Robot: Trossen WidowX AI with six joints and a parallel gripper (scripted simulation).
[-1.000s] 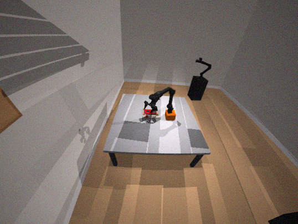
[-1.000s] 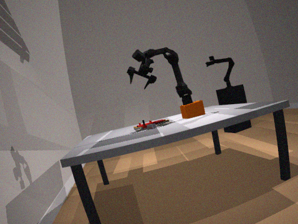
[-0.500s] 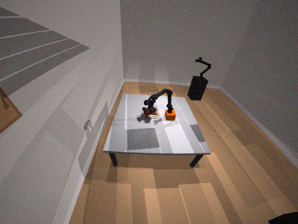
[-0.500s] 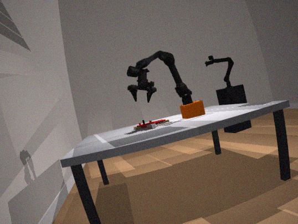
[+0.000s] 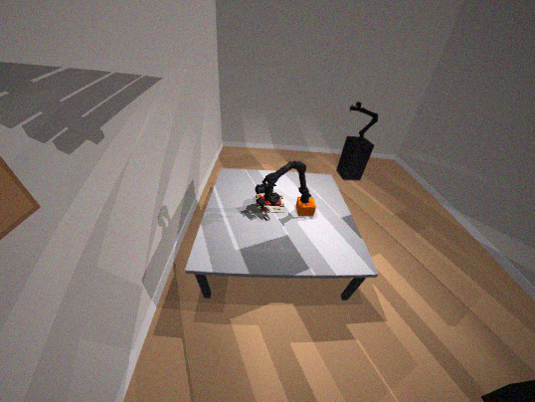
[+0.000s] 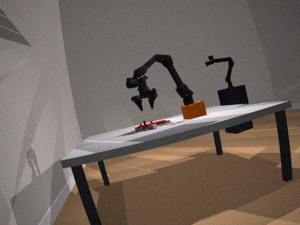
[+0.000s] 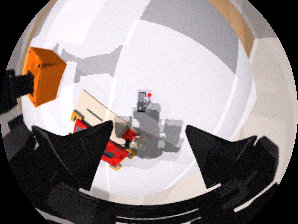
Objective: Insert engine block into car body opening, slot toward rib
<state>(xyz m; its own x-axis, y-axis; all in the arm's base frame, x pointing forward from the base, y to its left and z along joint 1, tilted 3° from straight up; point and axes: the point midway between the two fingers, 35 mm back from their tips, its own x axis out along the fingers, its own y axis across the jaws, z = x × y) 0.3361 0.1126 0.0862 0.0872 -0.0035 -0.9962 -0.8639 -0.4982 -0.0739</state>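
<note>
Right now my gripper tip is 120 mm above the grey engine block and 10 mm past it.
</note>
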